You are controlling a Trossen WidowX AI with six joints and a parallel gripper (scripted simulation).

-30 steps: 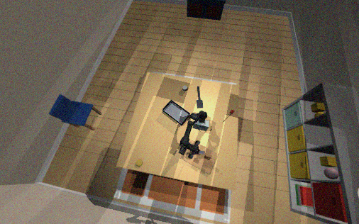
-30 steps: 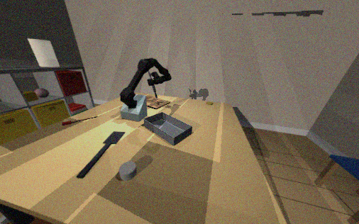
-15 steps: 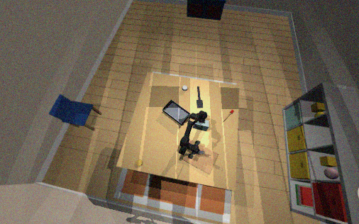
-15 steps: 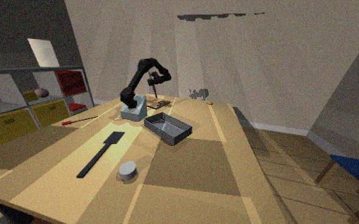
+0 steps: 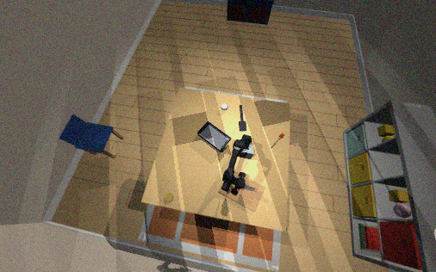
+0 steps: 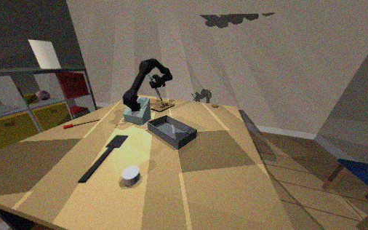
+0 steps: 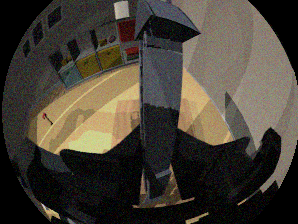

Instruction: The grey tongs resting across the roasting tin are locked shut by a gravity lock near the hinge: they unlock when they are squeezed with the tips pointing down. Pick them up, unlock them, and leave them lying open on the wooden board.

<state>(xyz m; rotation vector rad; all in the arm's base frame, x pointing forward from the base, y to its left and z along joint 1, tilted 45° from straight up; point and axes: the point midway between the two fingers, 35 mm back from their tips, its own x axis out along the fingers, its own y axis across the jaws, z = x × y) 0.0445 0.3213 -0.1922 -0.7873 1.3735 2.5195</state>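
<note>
My gripper tip is 10 mm short of the wooden board and 170 mm above it. The rest, counted from my gripper tip: grey roasting tin (300 mm ahead, 510 mm to the right, 150 mm below); black spatula (10 mm ahead, 730 mm to the right, 180 mm below); yellow object (670 mm ahead, 110 mm to the left, 170 mm below).
</note>
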